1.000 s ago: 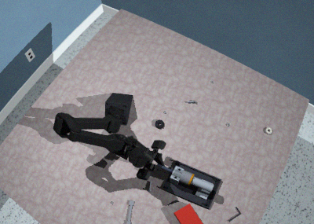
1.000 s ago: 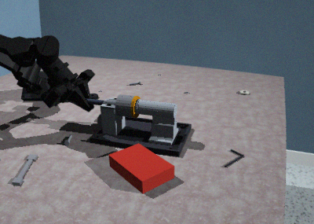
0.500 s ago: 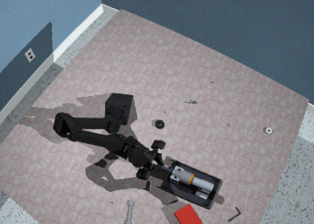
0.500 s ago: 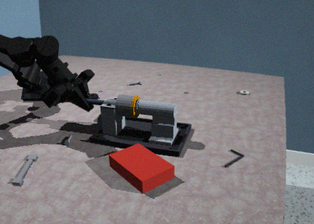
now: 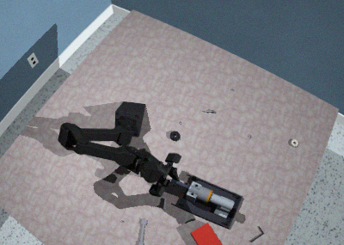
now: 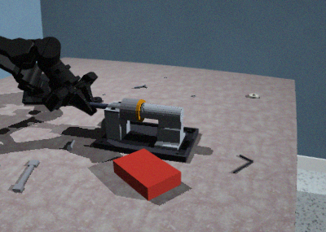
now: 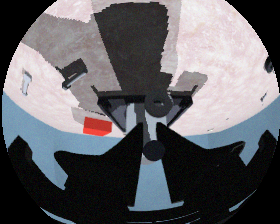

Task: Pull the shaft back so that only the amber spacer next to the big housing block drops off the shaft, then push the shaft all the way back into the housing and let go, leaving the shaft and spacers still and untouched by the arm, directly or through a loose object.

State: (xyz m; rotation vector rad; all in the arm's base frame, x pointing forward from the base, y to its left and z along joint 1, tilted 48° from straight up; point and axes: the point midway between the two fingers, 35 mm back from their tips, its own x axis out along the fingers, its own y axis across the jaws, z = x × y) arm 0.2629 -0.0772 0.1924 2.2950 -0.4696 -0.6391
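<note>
The dark shaft is 90 mm ahead of my hand and 10 mm to the right of it. The rest, counted from my hand: black disc (220 mm to the left, 80 mm below, 60 mm behind); then grey spacer (140 mm ahead, 20 mm to the right); then amber spacer (160 mm ahead, 20 mm to the right).
</note>
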